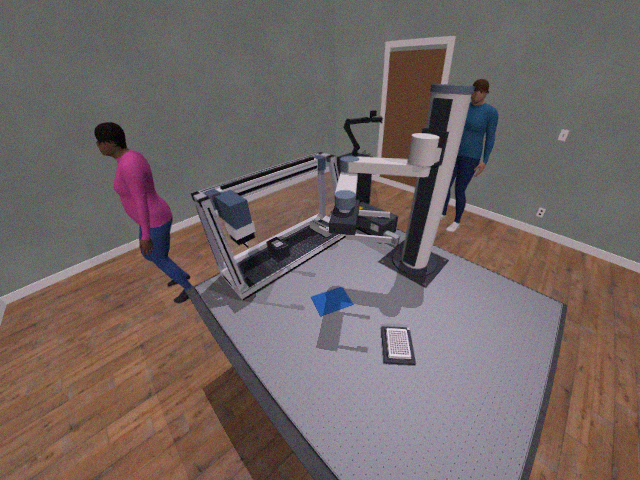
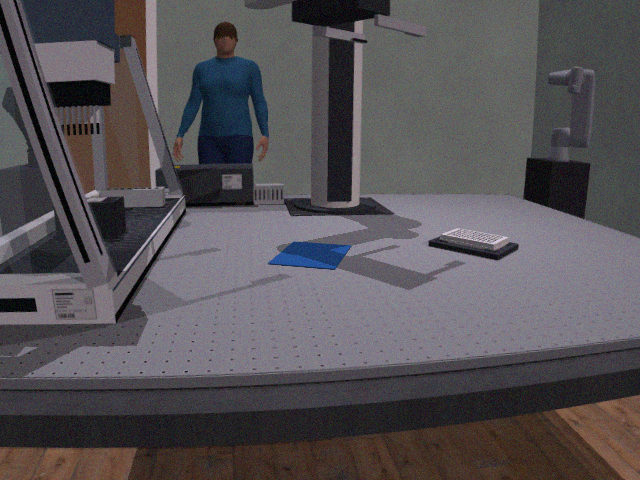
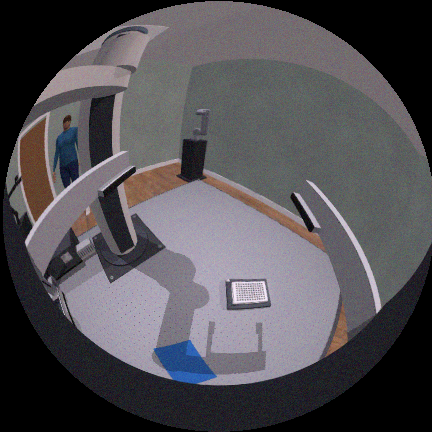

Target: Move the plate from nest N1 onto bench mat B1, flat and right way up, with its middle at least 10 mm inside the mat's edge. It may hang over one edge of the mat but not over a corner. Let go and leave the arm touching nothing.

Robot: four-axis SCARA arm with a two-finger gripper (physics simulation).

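Frame: origin at the arm's base, x back, y right, z up, level; metres.
Seen in the pictures: gripper, between the fingertips: (image 1: 390, 226) (image 2: 392, 35) (image 3: 212, 167); arm's base, origin of its link: (image 1: 413, 262) (image 2: 334, 209) (image 3: 123, 243).
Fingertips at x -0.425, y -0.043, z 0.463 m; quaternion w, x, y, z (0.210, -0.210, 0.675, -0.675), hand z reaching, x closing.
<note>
Offsets run from my fingertips to a thing's top centre. "spot": to the spot under its first point. Level surfaces: height alone.
The white plate @[dz -0.424, dx -0.097, dy -0.173 m] (image 1: 399, 343) (image 2: 474, 238) (image 3: 249, 292) with a grid of small wells lies flat in the dark nest N1 @[dz -0.435, dx -0.097, dy -0.173 m] (image 1: 399, 362) (image 2: 465, 250) (image 3: 250, 307). The blue bench mat B1 @[dz -0.448 m] (image 1: 330, 301) (image 2: 310, 255) (image 3: 184, 361) lies flat on the bench, apart from the nest; the arm's shadow falls across it. My gripper (image 1: 391, 226) (image 2: 395, 37) (image 3: 212, 167) is open, its two long fingers wide apart with nothing between them. It is high above the bench and touches neither the plate nor the mat.
The arm's column (image 1: 423, 206) (image 2: 336, 129) (image 3: 115, 220) stands on the bench behind mat and nest. A gantry machine (image 1: 258, 281) (image 2: 103, 304) stands at the left. A dark box @[spot: dz -0.380, dx +0.460, dy +0.403 m] (image 2: 217, 183) and a small light rack @[spot: dz -0.415, dx +0.470, dy +0.246 m] (image 2: 268, 193) stand at the back. Two people stand beyond the bench.
</note>
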